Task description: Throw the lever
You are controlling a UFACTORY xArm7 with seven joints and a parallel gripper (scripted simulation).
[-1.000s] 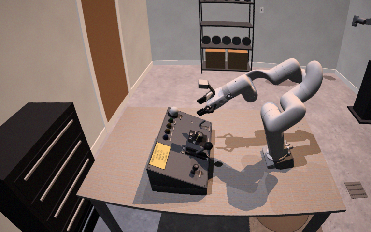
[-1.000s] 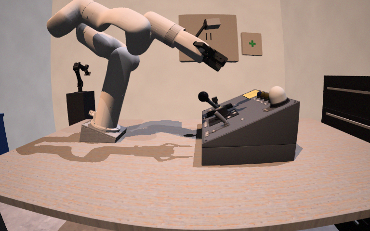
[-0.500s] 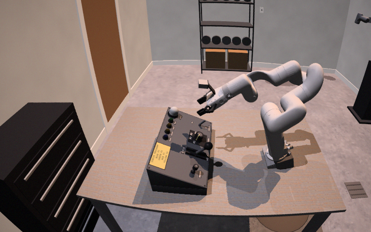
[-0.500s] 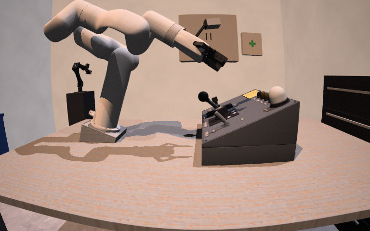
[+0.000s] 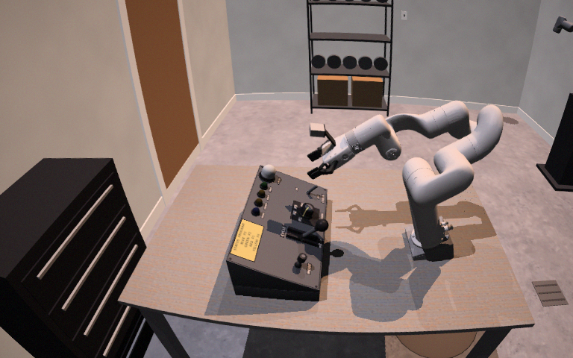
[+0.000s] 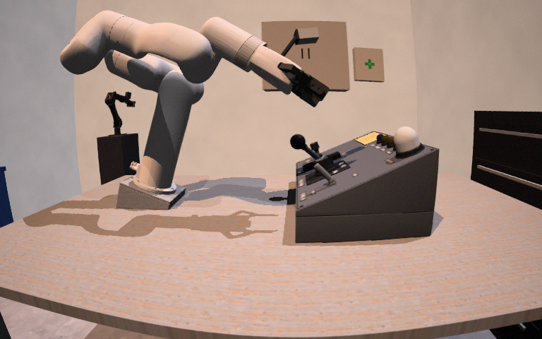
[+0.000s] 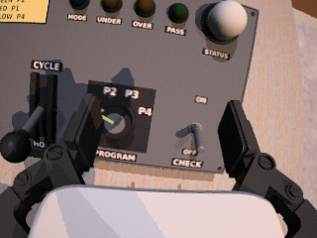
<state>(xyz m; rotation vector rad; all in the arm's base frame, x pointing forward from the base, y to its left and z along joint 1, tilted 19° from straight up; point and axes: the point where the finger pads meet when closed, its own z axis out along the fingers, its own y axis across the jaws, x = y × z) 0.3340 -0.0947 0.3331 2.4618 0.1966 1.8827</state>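
The program rotary knob is 20 mm ahead of my hand, 60 mm to the left of it and 150 mm below it. Round my hand: dark grey console: 40 mm ahead, 110 mm to the left, 170 mm below; small mode toggle: 290 mm to the left, 140 mm below.
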